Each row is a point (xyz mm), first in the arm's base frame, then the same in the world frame.
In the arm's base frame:
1: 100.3 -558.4 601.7
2: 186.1 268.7 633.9
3: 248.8 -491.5 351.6
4: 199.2 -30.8 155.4
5: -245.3 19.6 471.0
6: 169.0 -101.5 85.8
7: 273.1 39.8 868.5
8: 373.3 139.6 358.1
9: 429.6 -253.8 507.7
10: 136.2 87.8 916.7
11: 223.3 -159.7 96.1
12: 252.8 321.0 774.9
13: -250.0 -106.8 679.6
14: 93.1 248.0 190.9
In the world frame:
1: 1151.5 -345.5 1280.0
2: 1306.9 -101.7 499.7
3: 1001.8 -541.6 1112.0
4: 854.7 -404.2 650.9
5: 944.0 111.3 812.1
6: 771.8 -430.9 707.1
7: 1529.7 -171.1 745.7
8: 1130.5 -412.6 495.0
9: 1246.4 -548.6 880.2
10: 1517.1 -18.9 753.0
11: 798.7 -494.5 747.9
12: 1467.5 -85.7 468.1
13: 1114.0 147.7 983.3
14: 869.2 -198.0 432.8

